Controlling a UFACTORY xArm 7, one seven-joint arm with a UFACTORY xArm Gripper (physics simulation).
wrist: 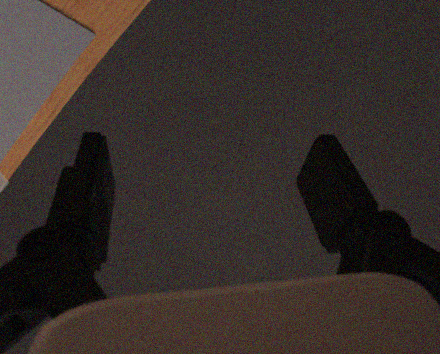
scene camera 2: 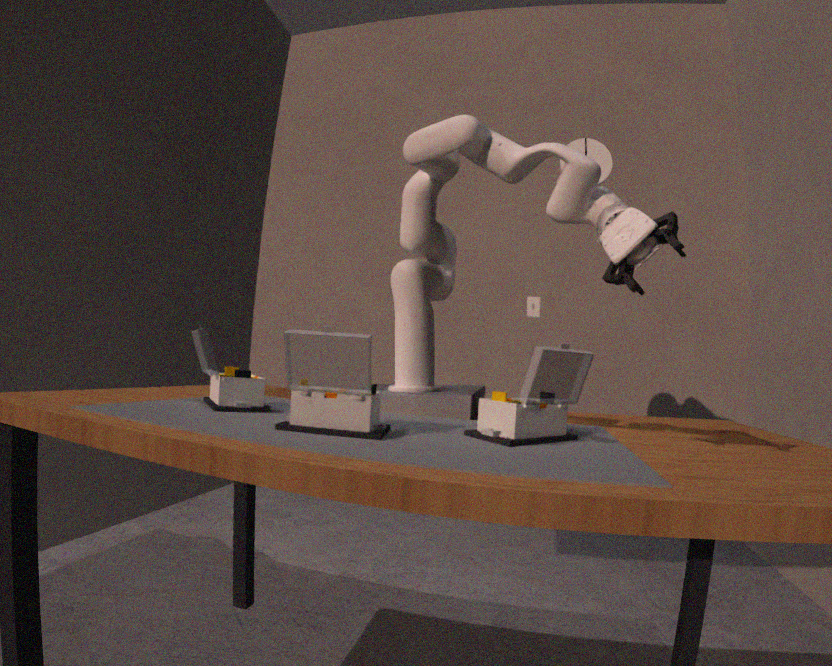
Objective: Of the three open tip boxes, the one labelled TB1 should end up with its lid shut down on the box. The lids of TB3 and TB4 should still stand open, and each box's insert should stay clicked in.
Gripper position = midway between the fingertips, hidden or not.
Observation:
In view: my gripper (wrist: 213,158), a grey mat (scene camera 2: 596,457) and a tip box (scene camera 2: 227,394).

